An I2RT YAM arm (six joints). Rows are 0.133 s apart.
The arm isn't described. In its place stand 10 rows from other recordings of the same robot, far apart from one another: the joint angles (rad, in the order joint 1, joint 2, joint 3, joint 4, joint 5, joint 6), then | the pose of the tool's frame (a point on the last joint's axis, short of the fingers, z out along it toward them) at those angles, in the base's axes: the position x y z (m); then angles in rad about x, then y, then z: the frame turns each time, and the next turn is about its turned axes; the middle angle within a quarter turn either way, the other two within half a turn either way.
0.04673, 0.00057, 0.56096, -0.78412, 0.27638, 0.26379 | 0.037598, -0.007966, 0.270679, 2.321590, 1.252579, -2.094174
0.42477, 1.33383, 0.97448, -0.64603, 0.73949, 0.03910 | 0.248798, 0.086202, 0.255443, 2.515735, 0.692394, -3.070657
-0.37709, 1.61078, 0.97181, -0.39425, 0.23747, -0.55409 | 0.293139, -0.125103, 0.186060, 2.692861, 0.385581, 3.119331
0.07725, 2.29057, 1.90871, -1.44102, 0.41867, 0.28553 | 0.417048, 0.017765, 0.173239, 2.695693, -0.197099, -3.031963
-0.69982, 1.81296, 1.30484, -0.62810, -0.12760, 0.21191 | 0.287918, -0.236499, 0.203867, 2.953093, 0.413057, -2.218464
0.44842, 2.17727, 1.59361, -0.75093, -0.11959, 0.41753 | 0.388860, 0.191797, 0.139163, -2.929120, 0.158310, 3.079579
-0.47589, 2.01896, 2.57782, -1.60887, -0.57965, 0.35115 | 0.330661, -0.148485, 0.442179, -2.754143, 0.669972, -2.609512
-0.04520, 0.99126, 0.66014, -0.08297, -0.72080, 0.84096 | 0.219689, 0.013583, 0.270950, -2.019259, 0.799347, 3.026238
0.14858, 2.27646, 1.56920, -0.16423, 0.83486, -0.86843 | 0.478073, 0.044879, 0.125953, 2.225603, 0.566945, 2.730496
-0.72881, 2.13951, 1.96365, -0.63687, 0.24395, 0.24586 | 0.358695, -0.331761, 0.273335, 2.416437, 0.343539, -1.937923
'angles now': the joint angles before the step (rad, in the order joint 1, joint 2, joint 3, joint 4, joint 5, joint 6). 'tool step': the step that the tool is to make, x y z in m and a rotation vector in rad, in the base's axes. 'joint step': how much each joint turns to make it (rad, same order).
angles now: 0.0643, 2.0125, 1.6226, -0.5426, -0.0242, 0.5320
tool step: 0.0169, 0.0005, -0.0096, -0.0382, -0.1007, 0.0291
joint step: 0.0000, 0.0448, 0.0003, 0.1417, 0.0160, -0.0508
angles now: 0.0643, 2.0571, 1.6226, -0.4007, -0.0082, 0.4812
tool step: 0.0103, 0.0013, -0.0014, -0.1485, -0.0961, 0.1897
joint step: -0.0004, 0.0216, 0.0013, 0.1022, -0.0232, -0.2437
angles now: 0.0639, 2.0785, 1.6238, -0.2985, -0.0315, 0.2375
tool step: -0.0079, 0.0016, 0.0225, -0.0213, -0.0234, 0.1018
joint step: 0.0000, -0.0501, 0.0101, -0.0435, -0.0595, -0.0859
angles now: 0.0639, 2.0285, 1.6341, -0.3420, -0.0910, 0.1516
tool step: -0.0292, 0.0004, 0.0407, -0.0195, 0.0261, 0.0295
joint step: 0.0047, -0.1220, 0.0001, -0.1523, -0.0060, -0.0300
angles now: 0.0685, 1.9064, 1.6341, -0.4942, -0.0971, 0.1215
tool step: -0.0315, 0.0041, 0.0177, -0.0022, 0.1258, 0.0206
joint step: 0.0145, -0.0820, -0.0001, -0.2075, -0.0095, 0.0005
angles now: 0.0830, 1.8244, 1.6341, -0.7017, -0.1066, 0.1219
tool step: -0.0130, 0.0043, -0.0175, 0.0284, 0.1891, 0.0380
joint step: 0.0088, 0.0168, -0.0044, -0.1647, -0.0534, 0.0004
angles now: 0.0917, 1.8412, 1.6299, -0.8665, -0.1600, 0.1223
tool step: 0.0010, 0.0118, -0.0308, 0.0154, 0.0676, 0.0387
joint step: 0.0272, 0.0372, -0.0619, 0.0334, -0.0252, -0.0004
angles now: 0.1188, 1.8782, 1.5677, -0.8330, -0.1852, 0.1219
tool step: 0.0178, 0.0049, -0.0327, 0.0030, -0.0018, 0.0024
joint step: 0.0066, 0.0849, -0.0156, 0.1036, -0.0008, 0.0050
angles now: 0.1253, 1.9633, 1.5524, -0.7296, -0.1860, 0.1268
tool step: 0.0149, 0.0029, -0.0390, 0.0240, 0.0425, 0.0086
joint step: -0.0001, 0.1045, 0.0001, 0.0660, -0.0302, 0.0037
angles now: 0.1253, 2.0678, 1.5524, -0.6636, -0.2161, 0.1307
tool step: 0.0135, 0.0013, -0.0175, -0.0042, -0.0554, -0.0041
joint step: 0.0000, 0.0530, -0.0003, 0.1075, 0.0118, -0.0008
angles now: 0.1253, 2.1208, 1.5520, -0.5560, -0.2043, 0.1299
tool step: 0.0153, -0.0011, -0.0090, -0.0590, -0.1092, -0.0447
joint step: -0.0001, 0.0367, 0.0003, 0.1383, 0.0847, 0.0049
